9 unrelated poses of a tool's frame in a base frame.
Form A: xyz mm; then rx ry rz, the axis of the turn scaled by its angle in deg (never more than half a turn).
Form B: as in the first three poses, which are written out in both.
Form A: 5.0 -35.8 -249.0 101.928 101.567 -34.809
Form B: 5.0 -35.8 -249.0 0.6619 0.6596 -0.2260 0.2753
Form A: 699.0 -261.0 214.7 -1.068 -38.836 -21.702
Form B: 699.0 -261.0 214.7 -0.0091 -0.3305 -0.1847 0.9255
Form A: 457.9 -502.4 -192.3 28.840 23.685 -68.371
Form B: 457.9 -502.4 -192.3 0.2327 0.1911 -0.5518 0.7777
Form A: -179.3 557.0 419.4 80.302 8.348 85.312
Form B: -179.3 557.0 419.4 0.5843 0.0607 0.6208 0.5191
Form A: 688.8 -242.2 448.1 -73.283 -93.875 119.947
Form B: 688.8 -242.2 448.1 -0.4316 -0.5528 0.7064 0.0956
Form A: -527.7 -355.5 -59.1 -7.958 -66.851 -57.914
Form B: -527.7 -355.5 -59.1 -0.0627 -0.5267 -0.4563 0.7144
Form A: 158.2 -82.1 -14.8 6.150 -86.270 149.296
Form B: 158.2 -82.1 -14.8 0.0356 -0.4989 0.8635 0.0651
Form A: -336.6 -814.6 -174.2 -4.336 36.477 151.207
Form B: -336.6 -814.6 -174.2 -0.0272 0.2291 0.9498 0.2113
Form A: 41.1 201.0 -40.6 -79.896 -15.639 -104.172
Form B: 41.1 201.0 -40.6 -0.5525 -0.1082 -0.7204 0.4051
